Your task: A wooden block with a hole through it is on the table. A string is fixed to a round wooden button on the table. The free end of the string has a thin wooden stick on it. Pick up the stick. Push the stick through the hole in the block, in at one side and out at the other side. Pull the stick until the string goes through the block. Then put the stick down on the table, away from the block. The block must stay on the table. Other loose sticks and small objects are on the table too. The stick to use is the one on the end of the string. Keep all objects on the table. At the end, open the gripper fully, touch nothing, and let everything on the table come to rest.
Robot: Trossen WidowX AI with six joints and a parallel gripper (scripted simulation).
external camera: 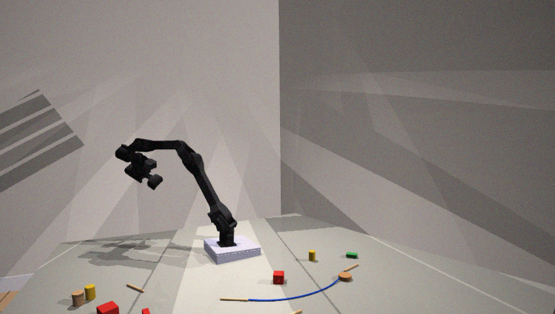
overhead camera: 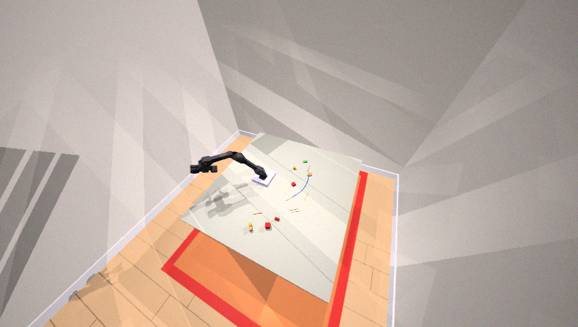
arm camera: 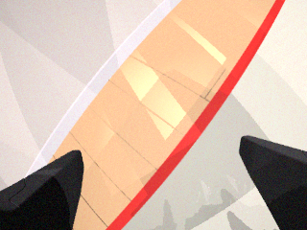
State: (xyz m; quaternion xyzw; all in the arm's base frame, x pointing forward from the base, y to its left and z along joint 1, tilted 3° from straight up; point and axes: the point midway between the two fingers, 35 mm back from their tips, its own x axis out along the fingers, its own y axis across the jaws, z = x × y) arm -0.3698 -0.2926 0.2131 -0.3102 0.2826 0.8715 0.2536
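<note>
Right now the red block is 690 mm ahead of my gripper tip, 340 mm to the left of it and 230 mm below it. Also, from my gripper tip: cork cylinder: 570 mm ahead, 190 mm to the right, 230 mm below; then yellow cylinder: 610 mm ahead, 520 mm to the left, 230 mm below; then round wooden button: 780 mm ahead, 520 mm to the left, 240 mm below.
</note>
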